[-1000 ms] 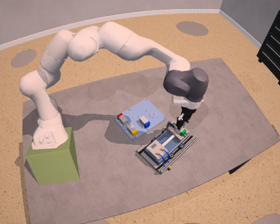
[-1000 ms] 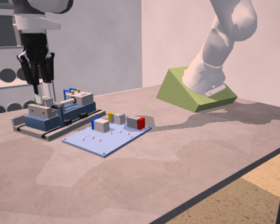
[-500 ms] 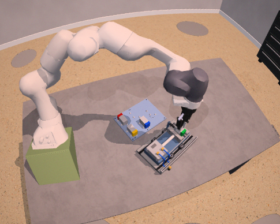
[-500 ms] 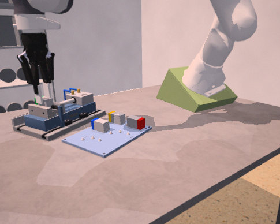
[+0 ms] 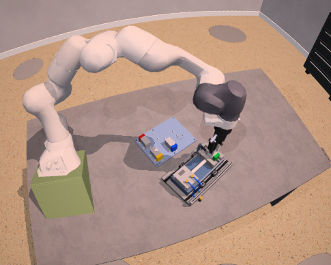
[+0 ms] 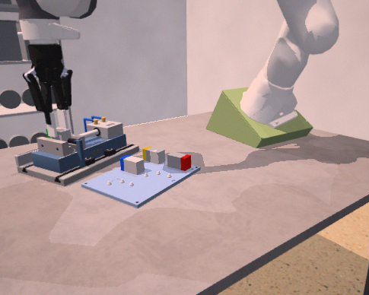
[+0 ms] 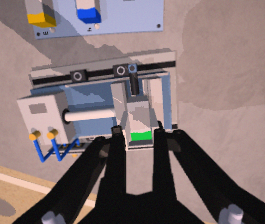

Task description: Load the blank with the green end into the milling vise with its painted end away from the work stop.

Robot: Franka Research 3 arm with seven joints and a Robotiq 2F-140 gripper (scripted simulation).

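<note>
Now: hand 40 mm above the green-ended blank. Round my hand: blue-ended blank (150 mm behind, 140 mm to the left, 110 mm below); fixed jaw (60 mm below, 20 mm to the left, 20 mm ahead); black work stop rod (50 mm below, 40 mm to the left, 30 mm behind).
</note>
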